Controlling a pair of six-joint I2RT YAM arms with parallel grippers.
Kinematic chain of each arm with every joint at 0, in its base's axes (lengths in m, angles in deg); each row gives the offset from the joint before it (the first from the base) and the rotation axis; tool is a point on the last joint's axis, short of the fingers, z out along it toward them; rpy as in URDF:
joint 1: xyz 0 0 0.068 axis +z
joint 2: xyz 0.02 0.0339 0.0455 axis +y
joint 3: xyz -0.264 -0.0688 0 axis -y
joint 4: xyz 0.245 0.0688 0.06 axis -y
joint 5: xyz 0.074 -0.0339 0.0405 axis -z
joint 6: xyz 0.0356 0 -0.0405 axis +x
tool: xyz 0 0 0 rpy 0 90 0
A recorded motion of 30 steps. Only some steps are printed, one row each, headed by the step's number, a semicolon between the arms.
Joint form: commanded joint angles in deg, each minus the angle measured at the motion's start. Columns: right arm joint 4, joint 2, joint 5, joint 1, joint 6, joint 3; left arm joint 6, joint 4, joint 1, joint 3, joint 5, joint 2.
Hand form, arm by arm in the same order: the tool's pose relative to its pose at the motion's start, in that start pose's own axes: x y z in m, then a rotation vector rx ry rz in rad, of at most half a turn. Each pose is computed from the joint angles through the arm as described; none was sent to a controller.
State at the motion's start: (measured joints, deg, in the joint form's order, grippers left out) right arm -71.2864 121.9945 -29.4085 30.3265 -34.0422 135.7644; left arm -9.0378 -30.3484 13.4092 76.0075 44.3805 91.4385
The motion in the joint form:
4: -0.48 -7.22 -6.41 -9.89 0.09 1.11; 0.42 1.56 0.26 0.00 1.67 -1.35
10: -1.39 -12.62 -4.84 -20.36 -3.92 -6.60; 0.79 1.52 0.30 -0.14 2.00 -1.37
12: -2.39 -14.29 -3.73 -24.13 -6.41 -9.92; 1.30 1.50 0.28 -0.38 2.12 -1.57
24: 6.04 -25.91 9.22 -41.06 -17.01 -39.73; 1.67 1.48 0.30 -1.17 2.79 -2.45
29: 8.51 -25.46 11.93 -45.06 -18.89 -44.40; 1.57 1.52 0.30 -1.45 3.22 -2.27
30: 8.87 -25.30 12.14 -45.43 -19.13 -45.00; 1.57 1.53 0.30 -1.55 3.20 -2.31
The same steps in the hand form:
4: 0.0159 -0.0170 -0.0934 0.0988 -0.1625 0.0450; -0.0039 -0.0067 -0.0073 0.0314 -0.0336 0.0411
10: 0.0695 -0.0394 -0.1399 0.2263 -0.1092 0.1375; -0.0032 -0.0063 -0.0072 0.0363 -0.0312 0.0454
12: 0.0927 -0.0448 -0.1523 0.2609 -0.0664 0.1711; -0.0023 -0.0067 -0.0075 0.0383 -0.0301 0.0537
24: 0.2283 -0.0450 -0.1759 0.4611 0.2260 0.3395; 0.0006 -0.0088 -0.0098 0.0497 -0.0294 0.0611
29: 0.2634 -0.0503 -0.1748 0.4820 0.2928 0.3959; 0.0020 -0.0074 -0.0083 0.0564 -0.0232 0.0542
30: 0.2676 -0.0511 -0.1736 0.4809 0.2994 0.4014; 0.0024 -0.0073 -0.0083 0.0559 -0.0226 0.0536

